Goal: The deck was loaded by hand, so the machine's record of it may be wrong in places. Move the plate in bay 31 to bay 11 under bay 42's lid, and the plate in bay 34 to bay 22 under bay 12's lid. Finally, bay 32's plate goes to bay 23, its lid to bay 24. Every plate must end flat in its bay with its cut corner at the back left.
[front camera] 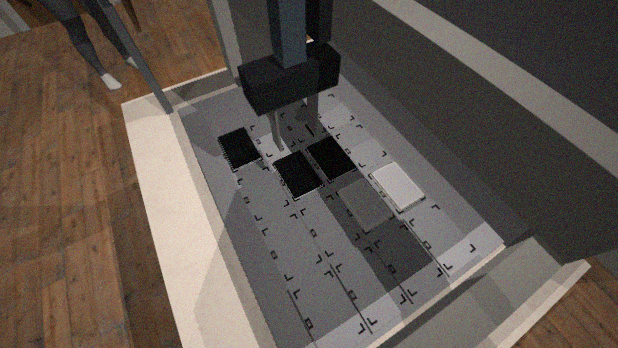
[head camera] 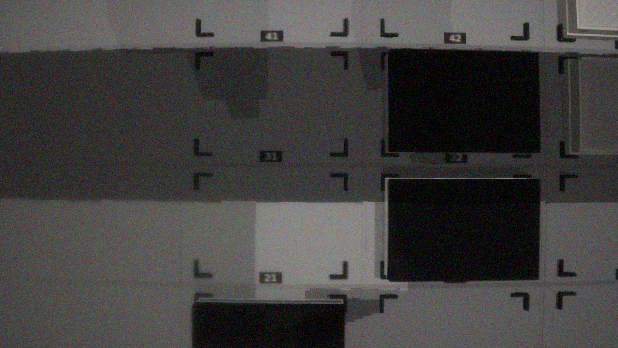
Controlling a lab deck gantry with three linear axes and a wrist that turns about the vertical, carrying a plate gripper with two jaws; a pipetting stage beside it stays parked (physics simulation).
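Where they show: gripper, fingertip midpoint: (front camera: pixel 295 138); robot's base at its link origin: (front camera: pixel 218 141).
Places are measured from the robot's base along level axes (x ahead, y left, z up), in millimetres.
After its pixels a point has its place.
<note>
A black-topped plate (front camera: pixel 240 148) @(x 74, y 45, z 17 mm) (head camera: pixel 269 325) @(x 65, y 70, z 17 mm) lies in bay 11, partly out of the head view. A second black-topped plate (front camera: pixel 298 175) @(x 238, y 147, z 16 mm) (head camera: pixel 464 230) @(x 226, y 150, z 17 mm) lies flat in bay 22, with a thin light edge at its back and left. A third black-topped item (front camera: pixel 331 157) @(x 232, y 256, z 16 mm) (head camera: pixel 464 101) @(x 226, y 256, z 17 mm) lies in bay 32. Bays 31, 12 and 42 hold no plate where they show in the head view. Bay 34 does not show in the head view. My gripper (front camera: pixel 296 140) @(x 228, y 150, z 160 mm) is open and empty, raised over the deck behind the bay 22 plate. The cut corners are too dark to make out.
A grey plate (front camera: pixel 366 206) @(x 403, y 253, z 14 mm) (head camera: pixel 597 105) @(x 346, y 256, z 14 mm) lies in bay 33, and a white plate (front camera: pixel 398 185) @(x 397, y 363, z 14 mm) (head camera: pixel 599 14) @(x 351, y 336, z 14 mm) in bay 43, both cut off in the head view. A pale wall (front camera: pixel 155 210) @(x 130, y -227, z -10 mm) edges the deck, and a wide dark beam (front camera: pixel 440 125) runs along the other side.
</note>
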